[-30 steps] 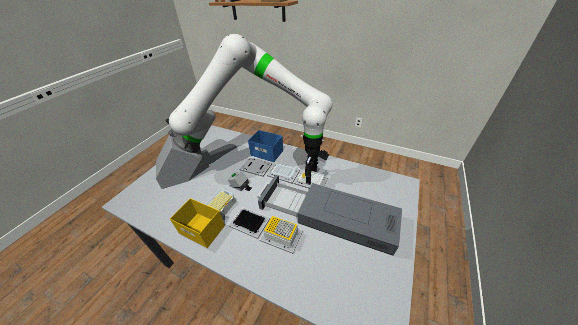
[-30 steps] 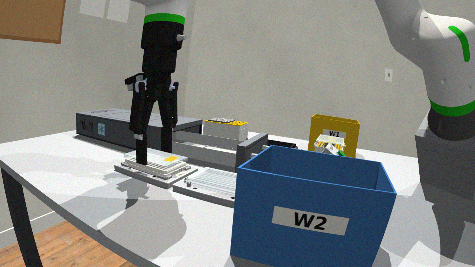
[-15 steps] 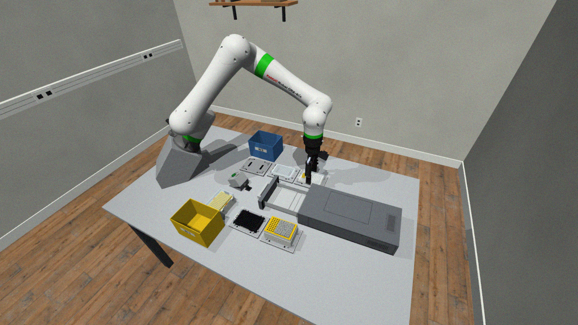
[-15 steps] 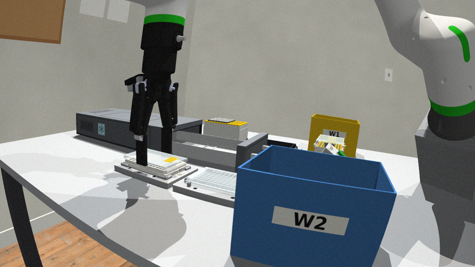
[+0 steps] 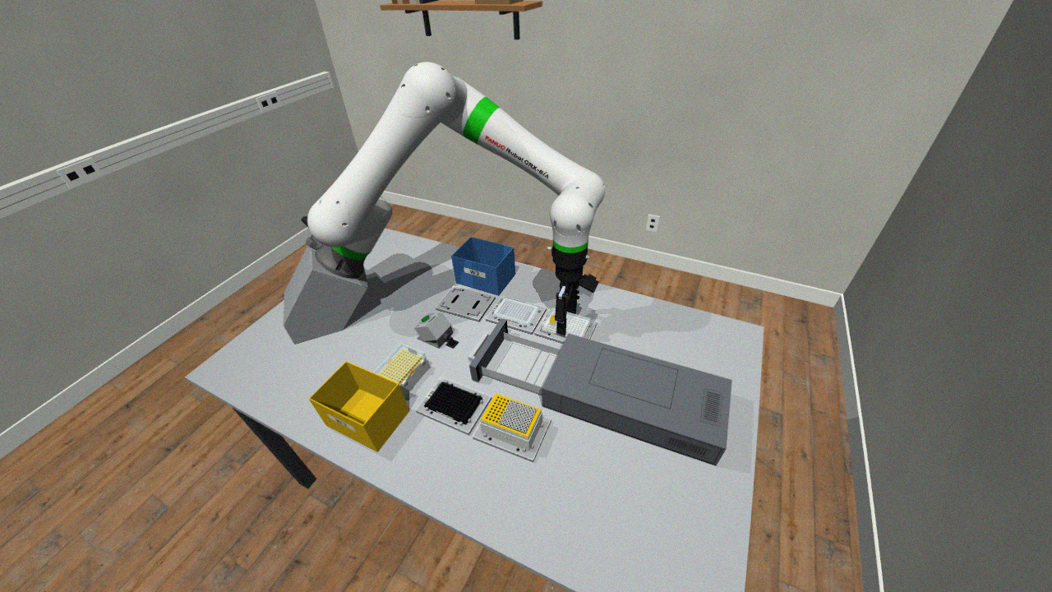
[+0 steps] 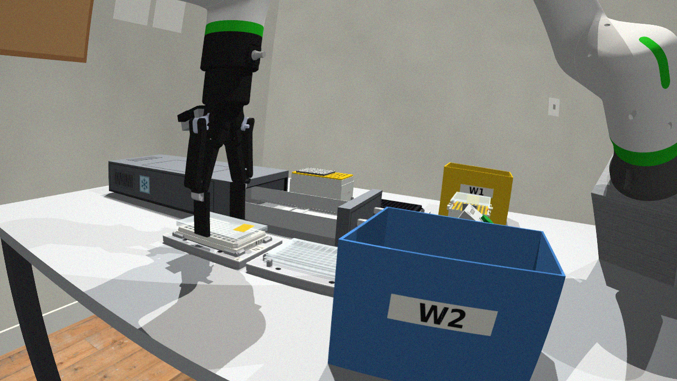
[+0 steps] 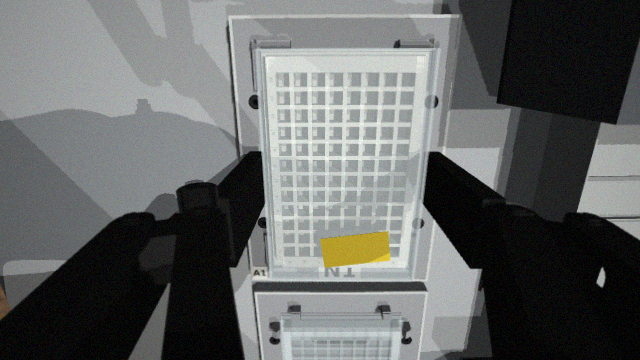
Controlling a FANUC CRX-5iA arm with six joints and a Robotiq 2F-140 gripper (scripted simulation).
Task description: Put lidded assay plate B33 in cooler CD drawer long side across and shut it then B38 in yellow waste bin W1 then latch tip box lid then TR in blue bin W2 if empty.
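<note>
The white assay plate is 3 cm below my hand. From my hand the other things lie so: cooler drawer 20 cm to the right, 2 cm below, 1 cm ahead; then clear plate 17 cm behind, 5 cm to the right, 4 cm below; then clear plate lid 2 cm below.
</note>
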